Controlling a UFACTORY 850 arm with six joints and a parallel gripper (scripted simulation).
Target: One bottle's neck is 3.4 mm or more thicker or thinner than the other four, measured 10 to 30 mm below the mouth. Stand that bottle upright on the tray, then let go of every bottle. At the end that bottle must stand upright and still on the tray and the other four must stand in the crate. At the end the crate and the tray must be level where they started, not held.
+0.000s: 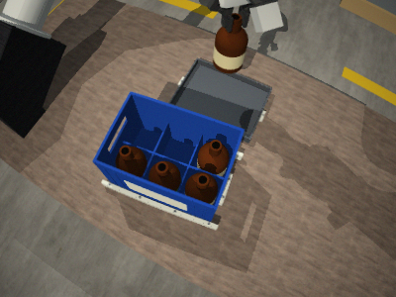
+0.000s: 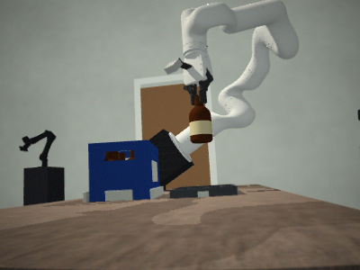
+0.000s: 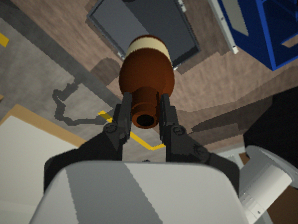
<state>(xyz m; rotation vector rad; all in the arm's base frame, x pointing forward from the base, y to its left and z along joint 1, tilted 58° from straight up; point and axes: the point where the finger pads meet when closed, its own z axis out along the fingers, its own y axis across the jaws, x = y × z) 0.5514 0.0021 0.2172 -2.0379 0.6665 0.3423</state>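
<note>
Now: the dark grey tray 31 cm below my hand. The rest, counted from my hand: blue crate: 26 cm to the right, 24 cm below.
</note>
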